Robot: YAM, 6 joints.
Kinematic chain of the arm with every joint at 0, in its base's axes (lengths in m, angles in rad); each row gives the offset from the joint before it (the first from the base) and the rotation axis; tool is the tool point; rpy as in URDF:
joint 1: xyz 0 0 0.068 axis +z
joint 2: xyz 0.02 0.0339 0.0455 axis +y
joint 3: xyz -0.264 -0.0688 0 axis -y
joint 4: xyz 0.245 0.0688 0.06 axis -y
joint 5: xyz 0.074 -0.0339 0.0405 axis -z
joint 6: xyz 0.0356 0 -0.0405 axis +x
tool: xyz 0 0 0 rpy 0 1.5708 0
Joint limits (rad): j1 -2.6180..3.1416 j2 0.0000..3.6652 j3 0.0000..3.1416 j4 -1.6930..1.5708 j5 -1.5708..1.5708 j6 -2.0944..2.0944
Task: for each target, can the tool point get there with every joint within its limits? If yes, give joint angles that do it. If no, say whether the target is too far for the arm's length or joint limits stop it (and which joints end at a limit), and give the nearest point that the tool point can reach.
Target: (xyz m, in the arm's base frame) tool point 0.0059 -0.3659 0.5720
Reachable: yes | joints 1.5056 0.6544 2.5377 0.1629 0.9899 0.8026
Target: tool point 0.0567 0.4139 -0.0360
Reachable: yes | joints 1.4915 2.7971 1.9068 -1.2259 0.7289 0.0059
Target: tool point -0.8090 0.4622 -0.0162
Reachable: no: too far | nearest point -0.5554 0.3173 0.0254 | short by 0.295 m
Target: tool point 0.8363 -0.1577 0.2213
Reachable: no: too far | nearest point 0.6295 -0.1187 0.1940 | short by 0.212 m
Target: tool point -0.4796 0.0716 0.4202
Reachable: yes | joints -0.1208 0.4178 2.4173 1.1265 -0.3818 -1.3402
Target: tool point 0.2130 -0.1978 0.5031
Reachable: yes | joints -0.6544 1.4054 1.4064 0.7919 0.8733 -0.1660
